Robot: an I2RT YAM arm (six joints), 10 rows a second.
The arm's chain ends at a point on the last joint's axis. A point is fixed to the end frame.
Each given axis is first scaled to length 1.
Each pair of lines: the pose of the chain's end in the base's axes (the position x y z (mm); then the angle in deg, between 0 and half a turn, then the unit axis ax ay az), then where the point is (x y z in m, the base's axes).
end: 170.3 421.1 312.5 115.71 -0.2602 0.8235 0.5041
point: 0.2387 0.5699 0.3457
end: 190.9 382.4 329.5 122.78 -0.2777 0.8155 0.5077
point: 0.2478 0.5379 0.3517
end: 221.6 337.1 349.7 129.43 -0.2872 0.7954 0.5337
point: 0.2640 0.4975 0.3693
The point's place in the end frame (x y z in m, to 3 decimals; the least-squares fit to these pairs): -0.032 0.040 0.159
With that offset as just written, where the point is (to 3 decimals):
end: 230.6 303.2 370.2 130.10 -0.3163 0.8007 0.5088
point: 0.269 0.465 0.381
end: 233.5 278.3 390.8 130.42 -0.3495 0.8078 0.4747
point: 0.269 0.442 0.390
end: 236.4 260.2 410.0 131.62 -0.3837 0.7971 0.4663
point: 0.263 0.425 0.404
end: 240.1 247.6 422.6 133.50 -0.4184 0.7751 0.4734
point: 0.253 0.414 0.415
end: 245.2 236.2 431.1 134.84 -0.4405 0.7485 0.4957
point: 0.246 0.403 0.427
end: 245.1 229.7 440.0 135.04 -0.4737 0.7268 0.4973
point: 0.236 0.396 0.435
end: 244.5 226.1 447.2 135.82 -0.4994 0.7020 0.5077
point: 0.224 0.392 0.444
